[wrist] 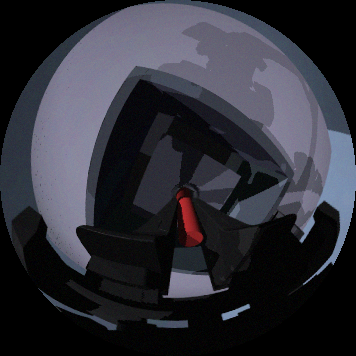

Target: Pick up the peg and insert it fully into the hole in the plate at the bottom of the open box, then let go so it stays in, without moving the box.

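Places are measured from the arm's base along level axes (x ahead, y left, z up), in millimetres.
Pixels of known places: gripper, between the fingertips: [184, 202].
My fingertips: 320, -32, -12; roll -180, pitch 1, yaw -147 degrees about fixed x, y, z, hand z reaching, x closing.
For each thing: its top centre in the pictures, then the offset to it from my fingertips, as dx, dy, dz. "spot": a spot on its surface instead. Level surfaces: height alone.
- red peg, centre of its top: [189, 239] -1, +1, +42
- dark round collar, centre of its top: [184, 196] -2, +0, -13
- grey plate, a spot on its surface: [157, 167] spot: +35, -9, -16
- open box, a spot on its surface: [108, 125] spot: +76, -26, +24
- pale table top, height of its surface: dz -74
The red peg [189, 220] is held between the two black fingers of my gripper [184, 202], which is shut on it. Its near end points toward the camera. Its darker far end meets the dark round collar [196, 189] of the hole, and how deep it sits cannot be told. The grey plate [157, 167] lies at the bottom of the open box [108, 125], partly in shadow. The fingers reach down into the box opening and hide part of its near side and of the plate.
The box walls rise around the fingers on all sides, with the right corner of the rim near the right finger. The pale table top [65, 135] surrounds the box. Shadows of the arm fall on it at the upper right.
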